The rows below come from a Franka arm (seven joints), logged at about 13 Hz.
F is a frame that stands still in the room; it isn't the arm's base.
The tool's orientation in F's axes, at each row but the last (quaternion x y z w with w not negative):
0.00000 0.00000 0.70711 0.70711
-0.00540 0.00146 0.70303 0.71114
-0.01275 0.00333 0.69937 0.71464
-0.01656 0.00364 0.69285 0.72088
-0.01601 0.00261 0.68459 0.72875
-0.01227 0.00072 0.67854 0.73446
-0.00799 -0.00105 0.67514 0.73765
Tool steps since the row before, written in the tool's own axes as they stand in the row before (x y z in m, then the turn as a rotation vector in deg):
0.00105 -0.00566 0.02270 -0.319 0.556 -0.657
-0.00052 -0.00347 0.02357 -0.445 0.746 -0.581
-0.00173 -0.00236 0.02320 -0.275 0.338 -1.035
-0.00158 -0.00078 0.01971 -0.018 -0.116 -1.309
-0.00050 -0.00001 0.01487 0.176 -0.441 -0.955
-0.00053 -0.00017 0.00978 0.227 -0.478 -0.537
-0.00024 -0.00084 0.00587 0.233 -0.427 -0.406
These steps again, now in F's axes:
0.00566 0.00105 0.02270 -0.556 -0.319 -0.657
0.00333 -0.00033 0.02359 -0.748 -0.442 -0.581
0.00202 -0.00125 0.02326 -0.330 -0.291 -1.033
0.00037 -0.00104 0.01976 0.138 -0.060 -1.306
-0.00029 -0.00010 0.01488 0.468 0.122 -0.950
-0.00003 -0.00036 0.00979 0.503 0.178 -0.533
0.00074 -0.00025 0.00588 0.451 0.190 -0.402

